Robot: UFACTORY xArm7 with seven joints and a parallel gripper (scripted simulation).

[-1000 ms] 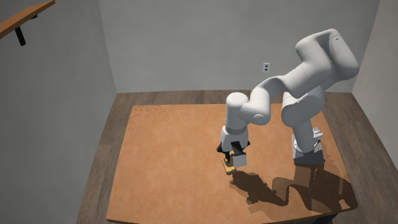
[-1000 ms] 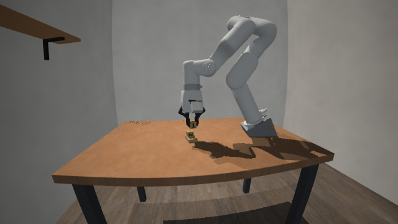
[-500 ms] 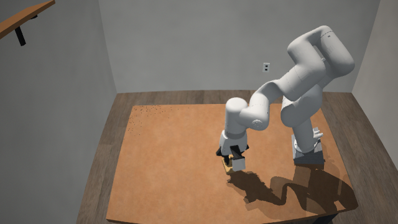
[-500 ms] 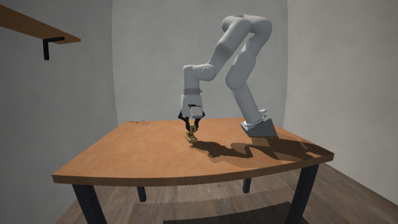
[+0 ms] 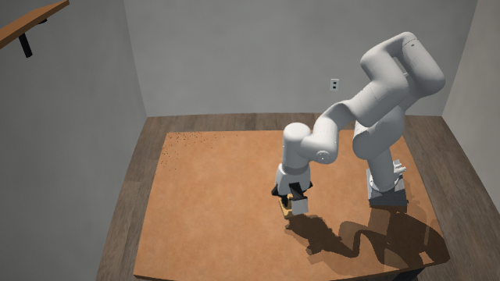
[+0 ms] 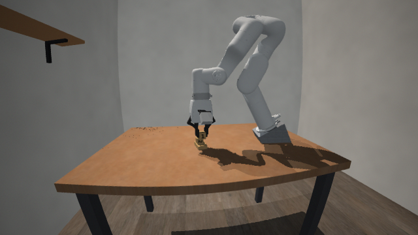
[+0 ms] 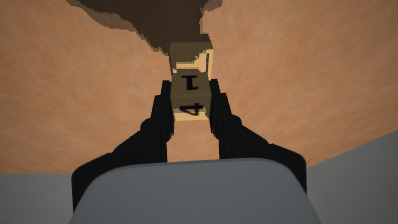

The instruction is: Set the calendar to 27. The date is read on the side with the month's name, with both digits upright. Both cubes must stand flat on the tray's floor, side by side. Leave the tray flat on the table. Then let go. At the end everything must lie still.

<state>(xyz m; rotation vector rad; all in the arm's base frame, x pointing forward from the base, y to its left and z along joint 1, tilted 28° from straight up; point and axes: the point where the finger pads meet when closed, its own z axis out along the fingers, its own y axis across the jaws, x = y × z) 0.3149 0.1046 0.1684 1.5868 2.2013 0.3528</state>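
Right now my hand is 10 mm above the wooden digit cube. From my hand the other things lie so: wooden calendar tray (70 mm below, 20 mm to the right, 10 mm ahead).
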